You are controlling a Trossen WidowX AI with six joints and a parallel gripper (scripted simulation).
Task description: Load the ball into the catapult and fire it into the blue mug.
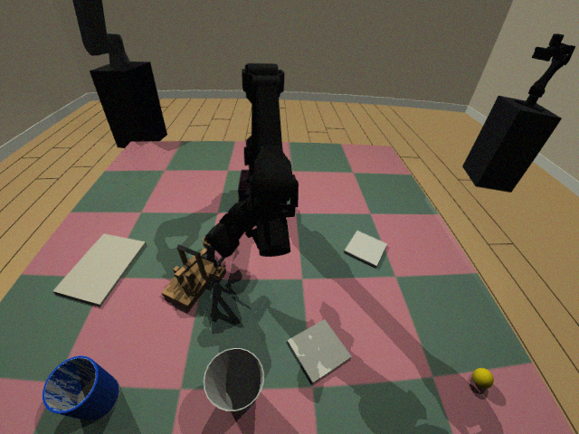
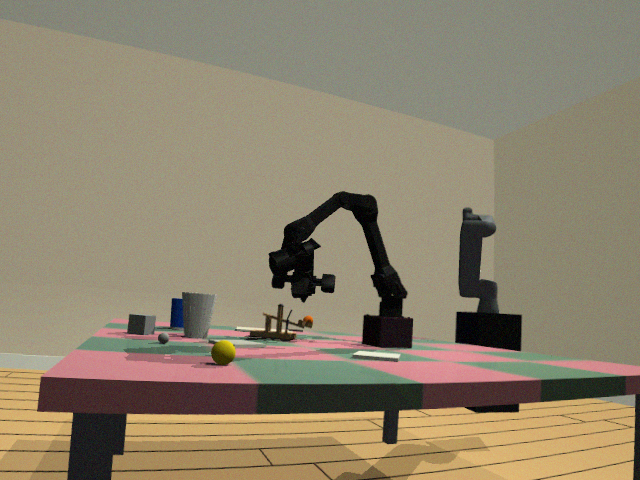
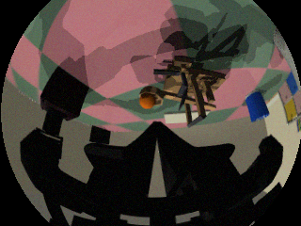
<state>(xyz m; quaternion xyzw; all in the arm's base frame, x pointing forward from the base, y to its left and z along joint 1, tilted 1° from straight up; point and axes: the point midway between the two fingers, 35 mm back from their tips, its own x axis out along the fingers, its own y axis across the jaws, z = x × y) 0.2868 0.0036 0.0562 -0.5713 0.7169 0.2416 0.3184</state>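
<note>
Now: the orange ball 6 cm below my gripper tip, 4 cm to the right of it and 2 cm behind it. The rest, counted from my gripper tip: blue mug (38 cm ahead, 14 cm to the right, 9 cm below); then grey cup (31 cm ahead, 13 cm to the left, 9 cm below); then wooden catapult (7 cm below, 4 cm to the right, 4 cm ahead).
</note>
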